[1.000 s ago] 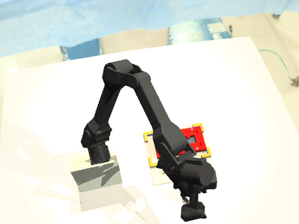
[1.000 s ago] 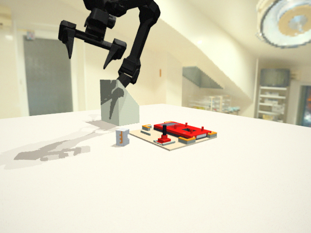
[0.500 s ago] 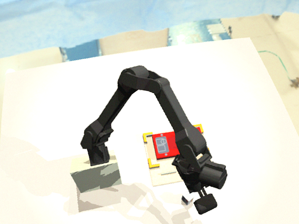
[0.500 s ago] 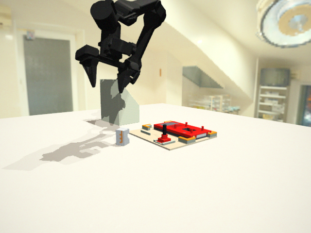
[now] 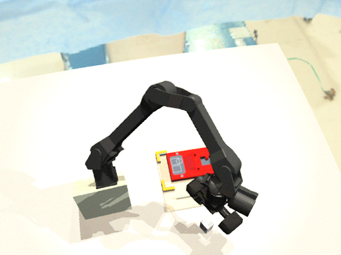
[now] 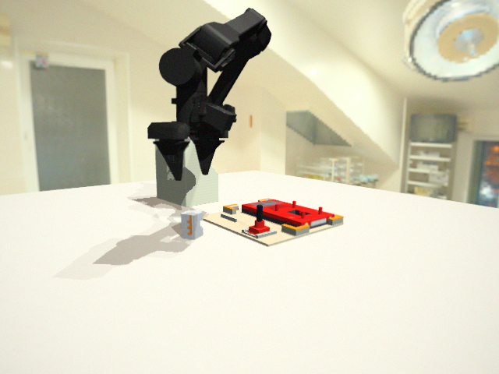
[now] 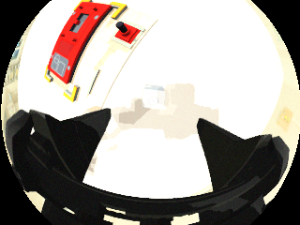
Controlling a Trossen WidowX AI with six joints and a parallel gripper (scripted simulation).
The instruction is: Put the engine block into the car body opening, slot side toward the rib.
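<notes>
The engine block lies 9 cm below my gripper tip. From my gripper tip the other things lie so: black post (10 cm to the left, 8 cm below, 8 cm ahead).
</notes>
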